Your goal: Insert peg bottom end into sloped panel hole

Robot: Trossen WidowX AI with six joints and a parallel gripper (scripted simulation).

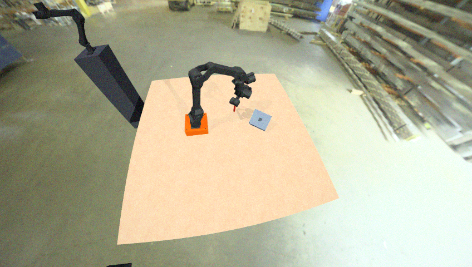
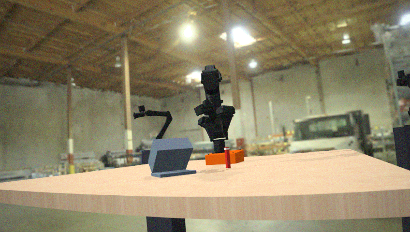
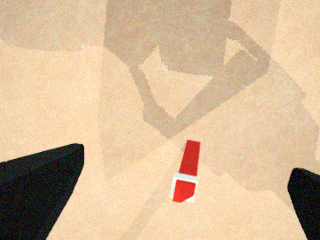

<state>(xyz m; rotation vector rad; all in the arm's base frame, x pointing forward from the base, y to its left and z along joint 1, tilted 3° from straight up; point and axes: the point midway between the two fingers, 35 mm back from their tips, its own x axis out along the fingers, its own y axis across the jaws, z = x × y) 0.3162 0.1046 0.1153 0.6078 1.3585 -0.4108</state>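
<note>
My gripper tip is 6 cm above the red peg, 3 cm past it and 2 cm to the right of it. Round my gripper tip: blue-grey sloped panel (14 cm to the right, 13 cm ahead, 5 cm below).
</note>
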